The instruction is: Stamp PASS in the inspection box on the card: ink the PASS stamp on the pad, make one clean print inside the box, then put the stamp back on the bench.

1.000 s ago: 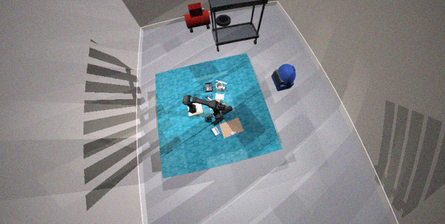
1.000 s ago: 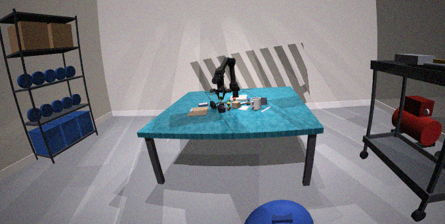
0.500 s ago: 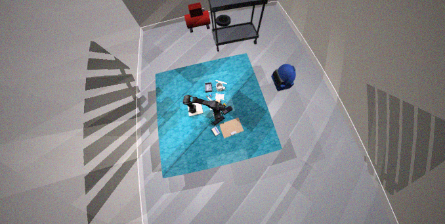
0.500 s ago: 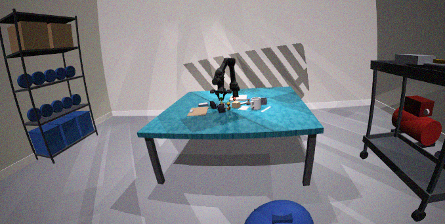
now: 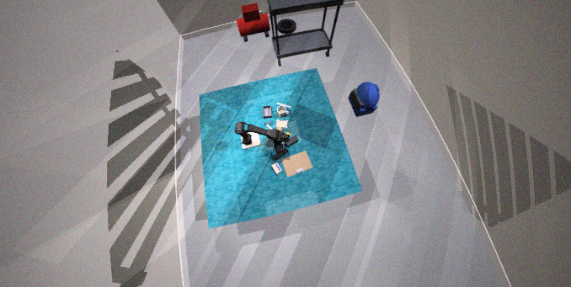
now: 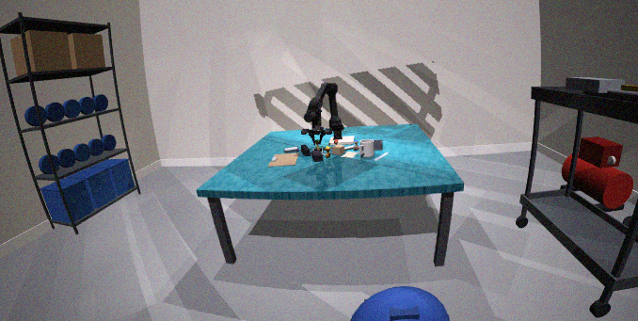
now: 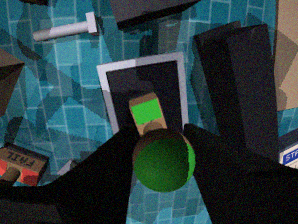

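The ink pad is 4 cm below my gripper tip and 1 cm behind it. The rest, counted from my gripper tip: yellow-knobbed stamp (10 cm ahead, 7 cm to the left, 3 cm below); white mug (29 cm to the left, 13 cm ahead, 1 cm below); wooden block (13 cm to the left, 4 cm ahead, 3 cm below).
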